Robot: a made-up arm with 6 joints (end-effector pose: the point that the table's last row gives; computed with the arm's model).
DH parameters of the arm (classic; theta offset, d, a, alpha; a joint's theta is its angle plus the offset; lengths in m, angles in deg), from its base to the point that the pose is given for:
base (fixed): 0 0.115 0 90
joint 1: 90 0.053 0.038 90
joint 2: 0 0.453 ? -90
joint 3: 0 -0.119 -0.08 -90
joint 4: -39.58 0 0.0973 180
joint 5: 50.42 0.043 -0.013 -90
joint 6: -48.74 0 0.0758 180
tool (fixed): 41.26 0.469 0 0
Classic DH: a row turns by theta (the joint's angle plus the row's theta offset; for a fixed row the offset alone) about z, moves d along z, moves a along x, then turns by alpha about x.
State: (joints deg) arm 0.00 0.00 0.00 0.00 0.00 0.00
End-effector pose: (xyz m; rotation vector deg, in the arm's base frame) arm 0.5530 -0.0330 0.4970 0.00 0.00 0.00
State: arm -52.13 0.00 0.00 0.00 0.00 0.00
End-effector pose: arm 0.6410 -0.0330 -0.0870 0.00 52.13 0.00
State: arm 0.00 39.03 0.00 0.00 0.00 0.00
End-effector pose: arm 0.5530 -0.2541 0.4328 39.03 0.00 0.00
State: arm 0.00 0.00 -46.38 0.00 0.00 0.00
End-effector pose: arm 0.8579 -0.0330 0.2807 0.00 46.38 0.00
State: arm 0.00 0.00 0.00 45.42 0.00 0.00
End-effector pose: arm 0.5530 0.3840 0.4053 -45.42 0.00 0.00
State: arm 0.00 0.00 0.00 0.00 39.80 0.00
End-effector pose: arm 0.5530 -0.3246 0.3646 39.80 0.00 0.00
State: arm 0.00 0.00 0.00 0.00 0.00 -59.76
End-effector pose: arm 0.5679 0.0411 0.4970 0.00 0.00 59.76
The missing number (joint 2, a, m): -0.12
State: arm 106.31 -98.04 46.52 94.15 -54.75 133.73
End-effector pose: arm 0.1099 -0.5480 0.9198 36.12 26.49 -31.06
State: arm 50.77 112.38 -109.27 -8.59 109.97 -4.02
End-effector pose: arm 0.2878 0.1995 0.0940 87.21 138.25 31.61
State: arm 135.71 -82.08 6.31 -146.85 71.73 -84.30
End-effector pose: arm -0.1433 -0.6845 0.8488 -3.20 65.02 -108.91
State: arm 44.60 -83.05 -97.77 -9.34 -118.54 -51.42
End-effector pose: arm 0.4992 -0.2035 -0.0441 -46.81 145.88 1.76
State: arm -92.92 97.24 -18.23 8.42 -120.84 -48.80
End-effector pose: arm 0.4845 0.3434 -0.3781 26.40 85.57 77.12
